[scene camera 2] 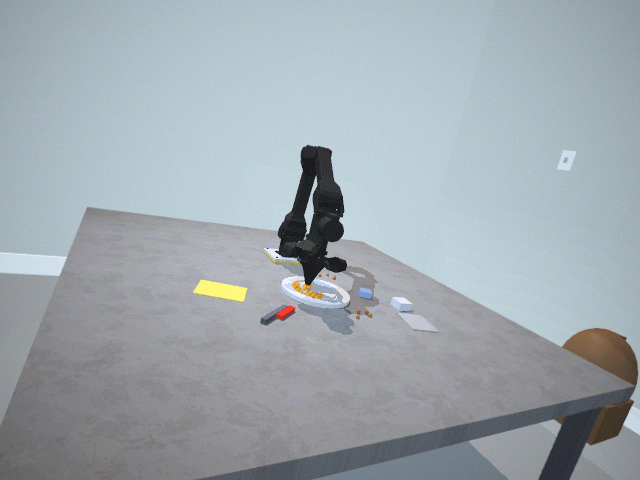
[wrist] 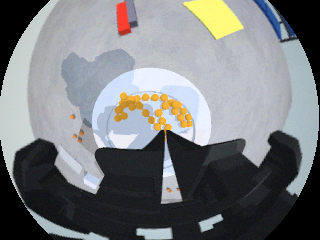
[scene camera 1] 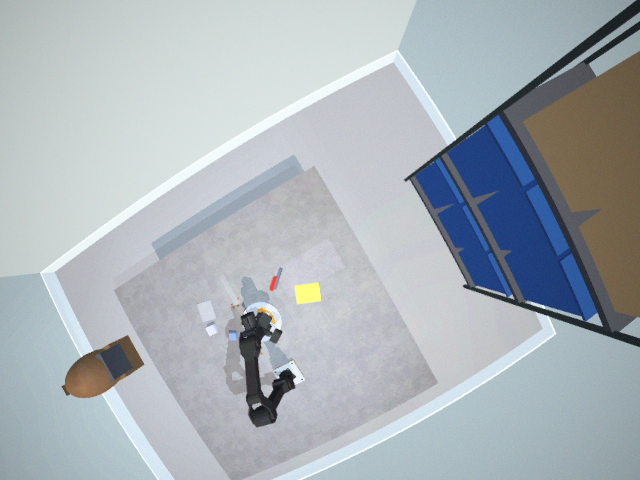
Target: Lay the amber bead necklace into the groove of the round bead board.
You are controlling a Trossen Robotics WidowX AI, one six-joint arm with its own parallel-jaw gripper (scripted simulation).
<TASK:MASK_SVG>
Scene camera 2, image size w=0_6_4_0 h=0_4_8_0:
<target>my gripper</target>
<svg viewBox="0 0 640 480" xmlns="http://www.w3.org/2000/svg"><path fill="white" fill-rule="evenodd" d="M312 231L306 234L306 240L302 240L299 243L287 242L282 248L282 252L289 255L295 252L295 256L299 257L297 261L302 264L305 284L308 286L323 268L334 273L345 271L347 268L346 260L338 257L325 257L328 253L326 248L329 241Z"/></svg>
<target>yellow sheet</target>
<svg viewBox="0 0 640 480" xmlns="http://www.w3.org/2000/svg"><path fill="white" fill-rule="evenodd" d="M193 294L244 303L247 288L201 280Z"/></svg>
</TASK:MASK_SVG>
